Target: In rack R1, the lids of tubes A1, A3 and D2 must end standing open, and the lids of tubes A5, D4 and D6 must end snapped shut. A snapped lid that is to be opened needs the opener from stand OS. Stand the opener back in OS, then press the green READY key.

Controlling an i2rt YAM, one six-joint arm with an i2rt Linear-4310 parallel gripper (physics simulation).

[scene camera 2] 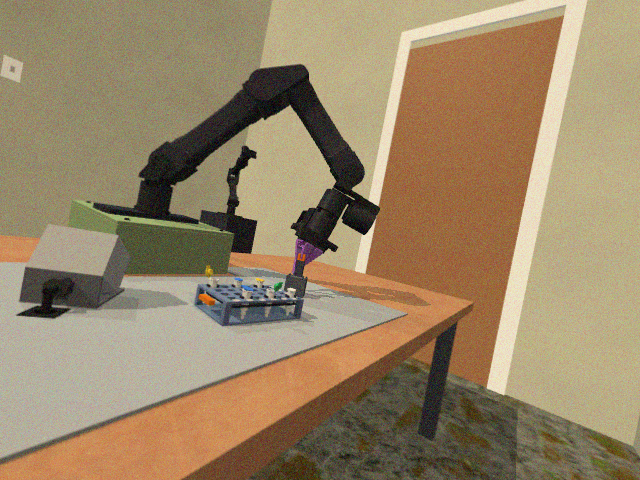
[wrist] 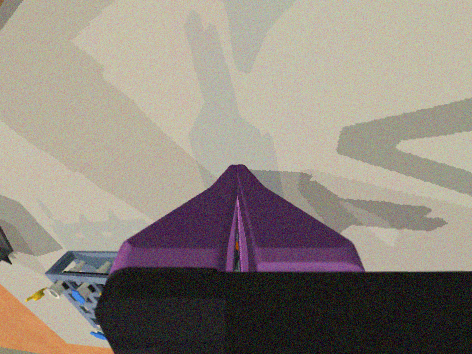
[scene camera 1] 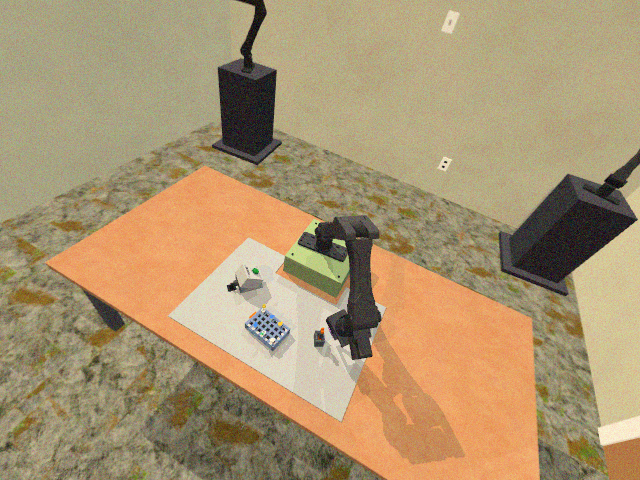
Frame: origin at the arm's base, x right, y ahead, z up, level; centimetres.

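Seen in the pictures: gripper, fingertip midpoint: [scene camera 2: 293, 273] [wrist: 237, 177] [scene camera 1: 331, 332]; arm's base, link origin: [scene camera 2: 151, 216] [scene camera 1: 323, 247].
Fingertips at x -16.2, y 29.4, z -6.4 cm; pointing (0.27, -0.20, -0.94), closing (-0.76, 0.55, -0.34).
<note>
Offsets run from my fingertips to a thing's middle. "spot": to the spot under its first point. Level surfaces: height alone.
My gripper [scene camera 2: 295, 270] [wrist: 237, 177] is shut, its purple fingertips together with nothing seen between them. The opener @(dx +3.1, dy +3.2, dz +1.0 cm) [scene camera 1: 322, 331] [scene camera 2: 299, 265], dark with orange parts, stands upright in the dark stand OS @(spot: dx +3.3, dy +3.9, dz -0.9 cm) [scene camera 1: 318, 339] [scene camera 2: 295, 284], close beside the fingers. A bit of orange shows through the narrow slit between the fingers in the wrist view. The blue rack R1 @(dx +21.0, dy +7.6, dz -0.6 cm) [scene camera 1: 257, 338] [scene camera 2: 225, 314] [wrist: 56, 263] holds tubes with coloured lids. A yellow lid @(dx +24.8, dy +2.8, dz +1.4 cm) [scene camera 1: 263, 306] [scene camera 2: 208, 270] [wrist: 36, 295] stands up at one corner; a green lid @(dx +20.5, dy +11.8, dz +1.2 cm) [scene camera 2: 278, 285] is tilted. Rack labels are unreadable. The green READY key [scene camera 1: 255, 270] is on the grey box.
The grey sloped box @(spot: dx +33.9, dy -3.6, dz +2.4 cm) [scene camera 1: 250, 281] [scene camera 2: 72, 250] stands beyond the rack, with a small black bracket @(spot: dx +40.5, dy -1.2, dz -2.3 cm) [scene camera 1: 231, 286] [scene camera 2: 49, 297] beside it. The arm's green base [scene camera 1: 315, 268] [scene camera 2: 175, 250] is at the back of the grey mat @(dz -3.5 cm) [scene camera 1: 206, 304] [scene camera 2: 129, 372].
</note>
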